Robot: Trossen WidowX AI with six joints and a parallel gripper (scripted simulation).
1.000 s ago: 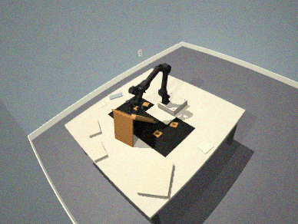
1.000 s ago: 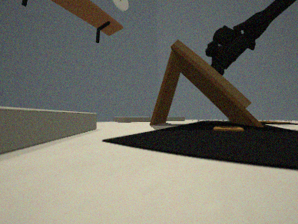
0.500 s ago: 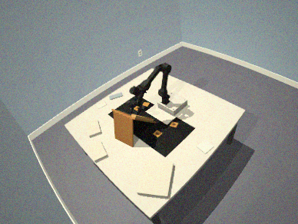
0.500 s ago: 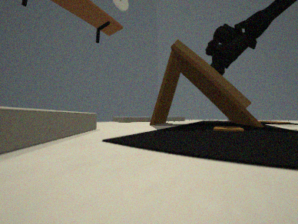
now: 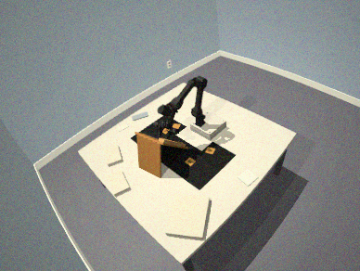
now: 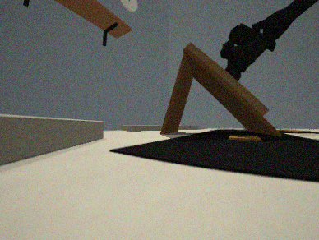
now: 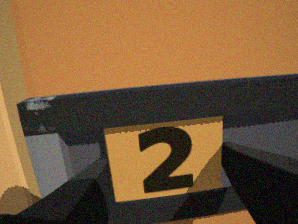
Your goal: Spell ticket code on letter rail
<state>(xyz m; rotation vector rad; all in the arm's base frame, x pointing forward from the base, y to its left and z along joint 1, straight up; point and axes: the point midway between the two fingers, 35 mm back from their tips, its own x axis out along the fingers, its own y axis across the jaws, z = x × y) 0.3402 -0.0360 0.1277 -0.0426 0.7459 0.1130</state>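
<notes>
My gripper tip is right at the letter tile. From my gripper tip the other things lie so: grey-blue piece (220 mm behind, 540 mm to the right, 170 mm below); then black mat (160 mm behind, 30 mm to the left, 170 mm below); then white ticket (70 mm behind, 20 mm to the right, 80 mm below).
</notes>
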